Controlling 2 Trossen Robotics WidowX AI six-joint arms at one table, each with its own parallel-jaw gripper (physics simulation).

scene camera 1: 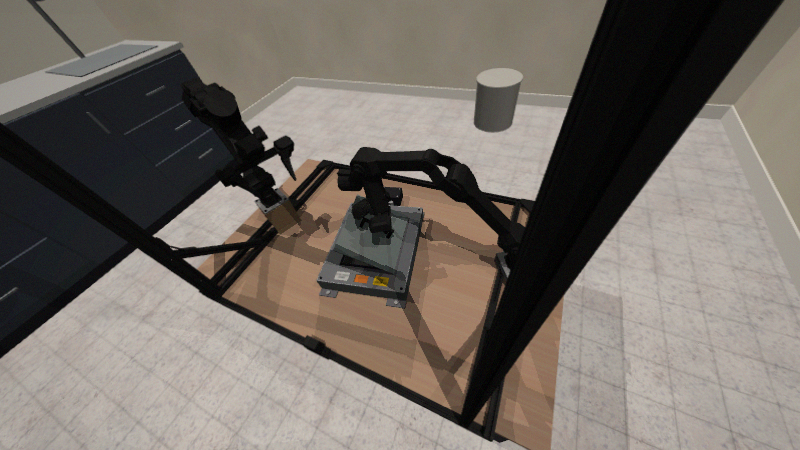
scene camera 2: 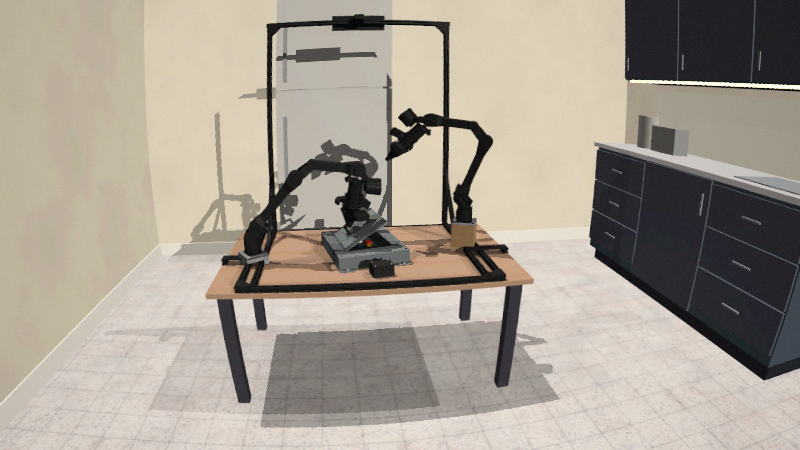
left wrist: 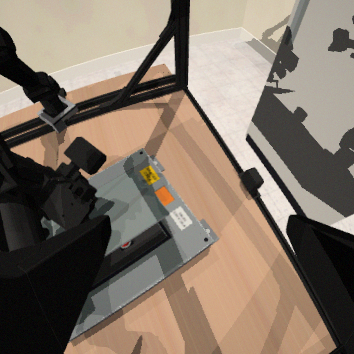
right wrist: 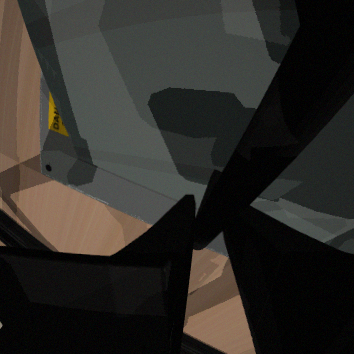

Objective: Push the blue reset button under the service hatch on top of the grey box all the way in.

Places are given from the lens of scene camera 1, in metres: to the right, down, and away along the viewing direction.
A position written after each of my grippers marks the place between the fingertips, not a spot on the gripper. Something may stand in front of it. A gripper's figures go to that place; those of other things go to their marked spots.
my left gripper (scene camera 1: 279, 189): -0.30, -0.09, 0.68
my right gripper (scene camera 1: 386, 232): -0.04, 0.02, 0.89
service hatch (scene camera 1: 380, 250): -0.06, 0.08, 0.88
